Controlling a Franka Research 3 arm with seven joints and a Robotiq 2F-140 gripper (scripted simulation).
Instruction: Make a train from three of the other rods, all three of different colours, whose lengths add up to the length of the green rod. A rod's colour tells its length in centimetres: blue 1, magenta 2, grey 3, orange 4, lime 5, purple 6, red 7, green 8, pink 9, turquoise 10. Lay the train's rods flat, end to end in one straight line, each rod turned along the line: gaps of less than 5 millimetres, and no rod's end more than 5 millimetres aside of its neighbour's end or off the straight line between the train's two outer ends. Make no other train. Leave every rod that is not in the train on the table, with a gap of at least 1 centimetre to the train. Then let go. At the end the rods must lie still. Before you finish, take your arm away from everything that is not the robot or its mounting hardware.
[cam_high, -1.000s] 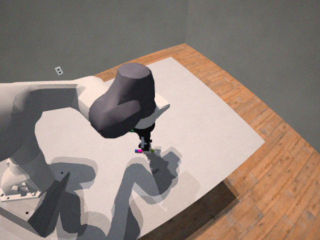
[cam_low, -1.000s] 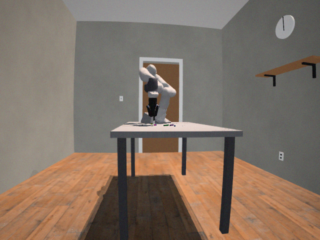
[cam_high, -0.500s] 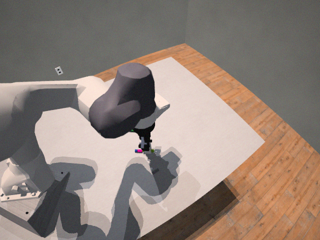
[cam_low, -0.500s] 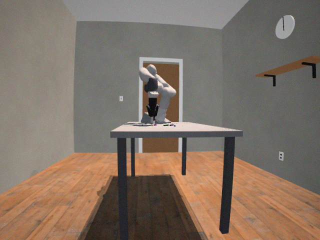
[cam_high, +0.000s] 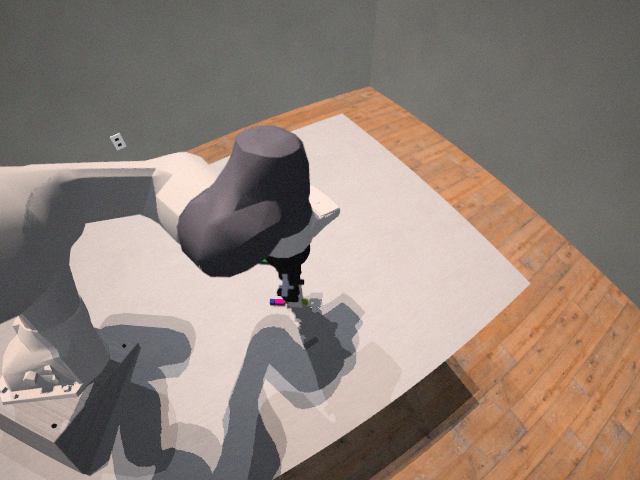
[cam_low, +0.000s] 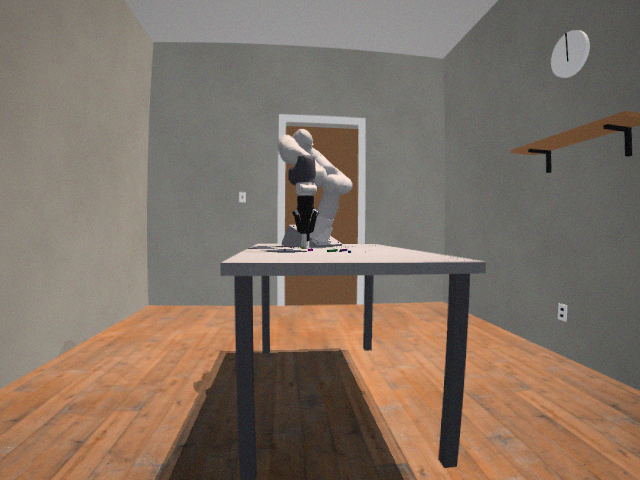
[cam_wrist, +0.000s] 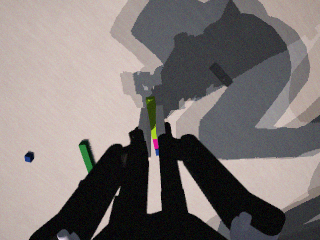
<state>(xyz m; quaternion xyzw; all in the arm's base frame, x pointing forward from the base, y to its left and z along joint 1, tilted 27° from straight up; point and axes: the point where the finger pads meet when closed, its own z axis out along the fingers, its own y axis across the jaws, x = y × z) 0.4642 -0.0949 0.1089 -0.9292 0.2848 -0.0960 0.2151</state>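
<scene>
The magenta rod lies 30 mm behind my hand, 20 mm to the left of it and 40 mm below it. Also, from my hand: lime rod (30 mm below); green rod (10 mm behind, 120 mm to the left, 40 mm below); grey rod (10 mm behind, 90 mm to the right, 40 mm below).
</scene>
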